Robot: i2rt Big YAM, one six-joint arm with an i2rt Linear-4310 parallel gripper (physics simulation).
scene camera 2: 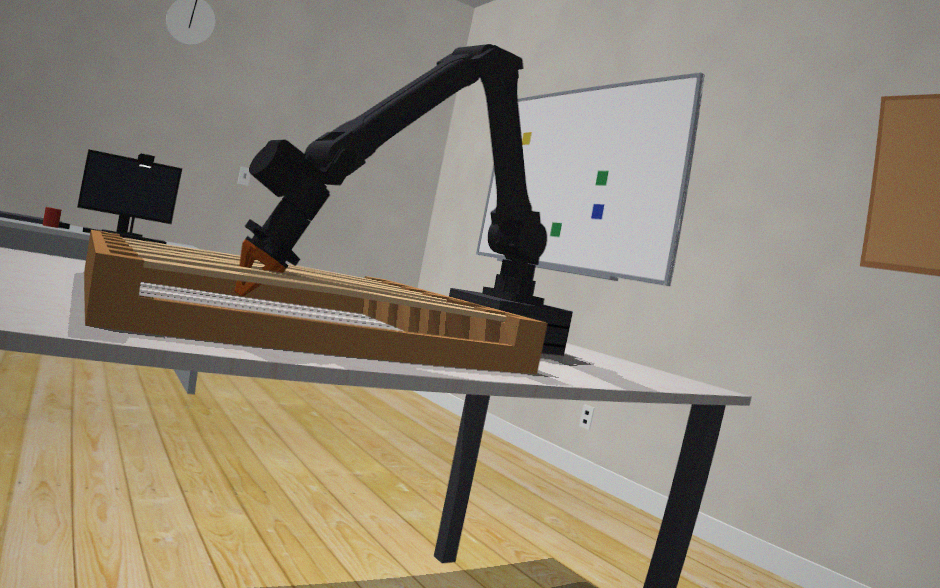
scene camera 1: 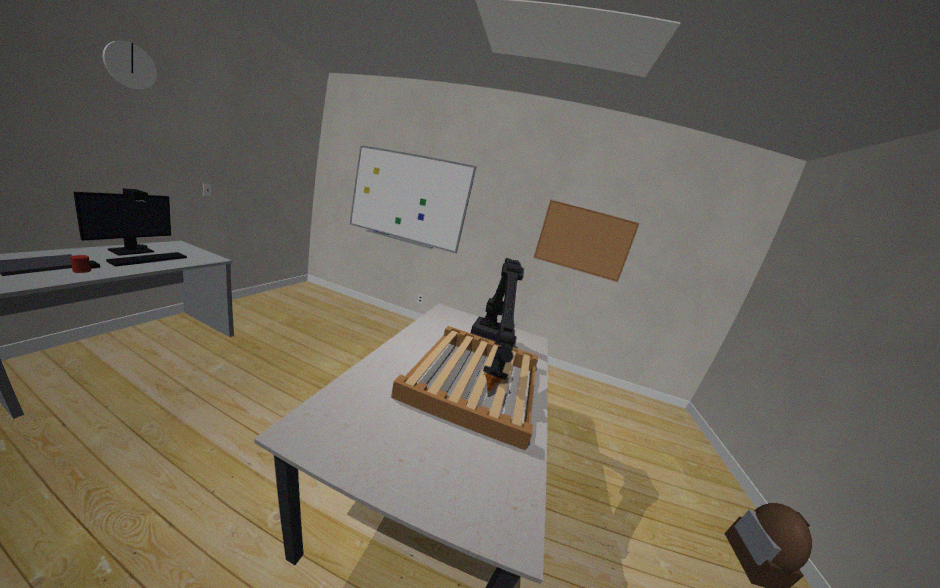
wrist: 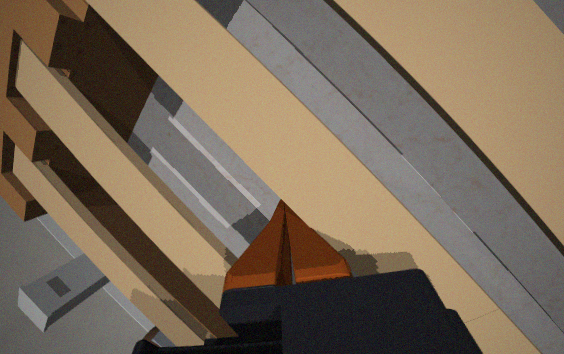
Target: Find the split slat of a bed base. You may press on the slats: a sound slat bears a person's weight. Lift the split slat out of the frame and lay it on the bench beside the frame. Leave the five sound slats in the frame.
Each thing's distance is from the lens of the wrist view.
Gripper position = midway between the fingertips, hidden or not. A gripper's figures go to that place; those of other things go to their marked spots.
my gripper [wrist: 285, 204]: 0.15 m
slat [wrist: 47, 188]: 0.26 m
slat [wrist: 487, 76]: 0.10 m
slat [wrist: 230, 89]: 0.10 m
